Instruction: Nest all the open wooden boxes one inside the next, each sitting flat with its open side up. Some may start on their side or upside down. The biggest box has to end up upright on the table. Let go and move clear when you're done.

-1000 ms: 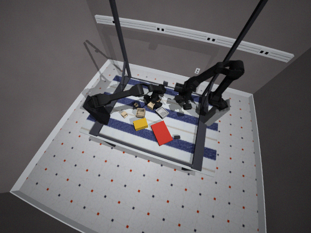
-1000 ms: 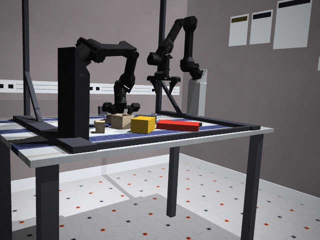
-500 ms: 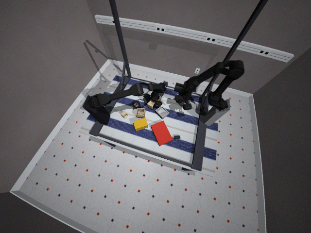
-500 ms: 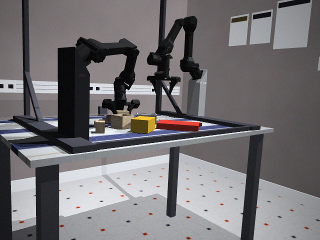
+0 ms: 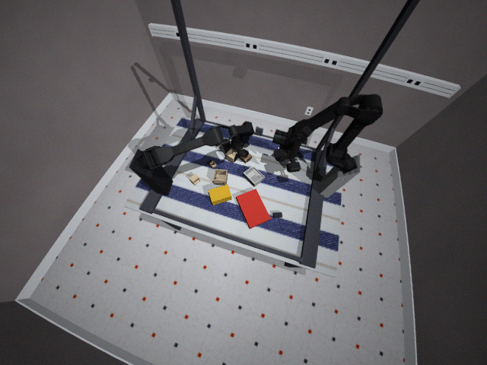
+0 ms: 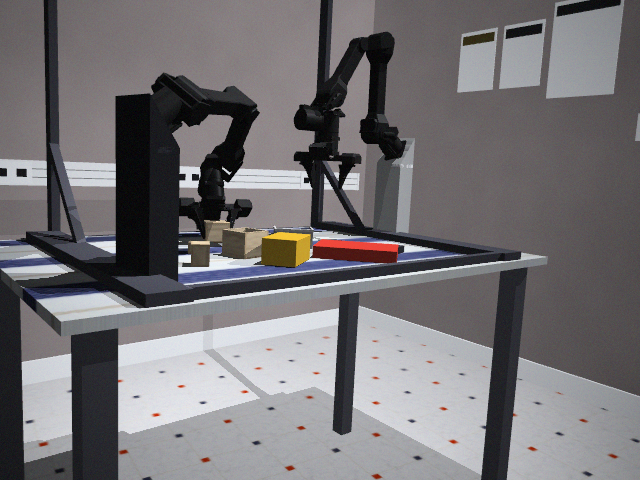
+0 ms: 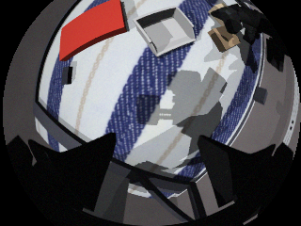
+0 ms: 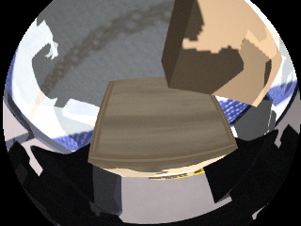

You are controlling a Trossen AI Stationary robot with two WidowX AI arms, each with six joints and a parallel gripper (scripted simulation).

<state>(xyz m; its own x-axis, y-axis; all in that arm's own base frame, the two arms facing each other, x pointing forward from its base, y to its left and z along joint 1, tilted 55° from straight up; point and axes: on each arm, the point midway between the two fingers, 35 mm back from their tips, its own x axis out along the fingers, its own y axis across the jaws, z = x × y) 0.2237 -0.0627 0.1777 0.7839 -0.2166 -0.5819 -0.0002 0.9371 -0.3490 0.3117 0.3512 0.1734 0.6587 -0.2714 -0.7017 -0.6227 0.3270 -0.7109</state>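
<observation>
My right gripper is now 50 mm short of the tiny wooden box, 120 mm to the left of it and 40 mm above it. Round my right hand: white box 140 mm ahead, 140 mm to the left, 20 mm below; medium wooden box right at my right hand; brown block 20 mm behind, 80 mm to the left, 30 mm below.
</observation>
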